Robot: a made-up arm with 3 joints.
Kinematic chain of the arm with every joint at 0, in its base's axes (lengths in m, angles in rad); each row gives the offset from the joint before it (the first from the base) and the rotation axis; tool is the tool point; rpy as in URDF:
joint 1: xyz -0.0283 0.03 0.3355 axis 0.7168 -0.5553 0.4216
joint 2: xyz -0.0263 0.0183 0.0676 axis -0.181 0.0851 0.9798
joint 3: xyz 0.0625 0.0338 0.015 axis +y
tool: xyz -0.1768 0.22 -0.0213 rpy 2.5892 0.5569 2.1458
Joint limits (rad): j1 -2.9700..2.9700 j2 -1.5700..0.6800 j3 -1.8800..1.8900
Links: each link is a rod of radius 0.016 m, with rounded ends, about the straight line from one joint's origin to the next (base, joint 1, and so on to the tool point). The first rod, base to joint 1, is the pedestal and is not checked.
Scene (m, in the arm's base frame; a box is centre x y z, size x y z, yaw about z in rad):
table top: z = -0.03
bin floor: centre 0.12 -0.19 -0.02 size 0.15 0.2 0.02 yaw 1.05
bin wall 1: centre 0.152 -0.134 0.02 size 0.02 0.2 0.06 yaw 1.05
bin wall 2: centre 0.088 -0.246 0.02 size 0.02 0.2 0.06 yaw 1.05
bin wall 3: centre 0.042 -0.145 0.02 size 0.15 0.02 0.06 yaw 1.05
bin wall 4: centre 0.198 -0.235 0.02 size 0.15 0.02 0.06 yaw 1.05
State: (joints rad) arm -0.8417 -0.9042 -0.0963
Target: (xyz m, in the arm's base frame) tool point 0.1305 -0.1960 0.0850
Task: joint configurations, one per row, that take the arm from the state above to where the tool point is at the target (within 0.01 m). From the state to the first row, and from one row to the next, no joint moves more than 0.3 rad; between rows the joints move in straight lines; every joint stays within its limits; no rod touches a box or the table.
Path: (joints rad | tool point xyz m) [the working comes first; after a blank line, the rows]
Joints at the target: -2.6289 -0.5523 1.7732
Straight joint move there: touches bin wall 1.

1: -1.0881 -1.1177 -0.0049 | 0.1918 0.1512 0.1760
2: -1.3346 -1.3313 0.0866 | 0.2152 0.0649 0.1664
3: -1.5810 -1.5448 0.1780 | 0.2240 -0.0163 0.1804
4: -1.8621 -1.4223 0.4305 | 0.2117 -0.0399 0.1444
5: -2.1433 -1.2998 0.6831 | 0.1932 -0.0792 0.1181
6: -2.4244 -1.1773 0.9356 | 0.1668 -0.1328 0.1065
7: -2.7056 -1.0548 1.1881 | 0.1305 -0.1960 0.1152
8: -2.6672 -0.8035 1.4806 | 0.1383 -0.1914 0.0984
9: -2.6289 -0.5523 1.7732 | 0.1305 -0.1960 0.0850

